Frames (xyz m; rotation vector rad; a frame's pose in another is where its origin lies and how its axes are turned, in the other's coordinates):
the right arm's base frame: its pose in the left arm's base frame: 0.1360 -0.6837 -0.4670 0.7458 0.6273 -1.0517
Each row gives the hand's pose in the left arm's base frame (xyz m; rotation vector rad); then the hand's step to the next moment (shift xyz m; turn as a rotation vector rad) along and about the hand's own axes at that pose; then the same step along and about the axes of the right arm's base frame.
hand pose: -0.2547 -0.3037 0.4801 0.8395 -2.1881 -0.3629
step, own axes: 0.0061 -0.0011 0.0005 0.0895 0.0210 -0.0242
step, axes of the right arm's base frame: -0.0004 -0.0036 0.0051 -0.0481 -0.0291 0.0766
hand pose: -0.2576 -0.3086 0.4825 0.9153 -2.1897 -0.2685
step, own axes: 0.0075 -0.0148 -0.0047 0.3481 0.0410 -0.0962
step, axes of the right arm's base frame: 0.0103 0.0026 0.0136 -0.1505 -0.1048 0.3138
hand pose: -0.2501 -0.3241 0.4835 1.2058 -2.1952 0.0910
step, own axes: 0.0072 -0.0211 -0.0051 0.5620 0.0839 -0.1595
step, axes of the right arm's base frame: 0.0119 0.0110 0.0162 -0.2592 -0.1748 0.5006
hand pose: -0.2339 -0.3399 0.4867 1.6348 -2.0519 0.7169
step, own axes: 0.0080 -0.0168 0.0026 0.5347 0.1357 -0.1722
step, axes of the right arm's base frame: 0.0071 0.0115 0.0130 -0.2852 -0.2077 0.4577
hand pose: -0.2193 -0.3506 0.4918 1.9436 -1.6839 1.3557
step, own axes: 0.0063 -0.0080 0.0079 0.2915 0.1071 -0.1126
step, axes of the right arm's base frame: 0.0049 0.0081 0.0087 -0.1691 -0.1480 0.2421
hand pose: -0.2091 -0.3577 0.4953 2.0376 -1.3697 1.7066
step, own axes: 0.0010 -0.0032 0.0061 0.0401 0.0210 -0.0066
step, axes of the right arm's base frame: 0.0037 0.0053 0.0027 -0.0134 -0.0228 0.0373
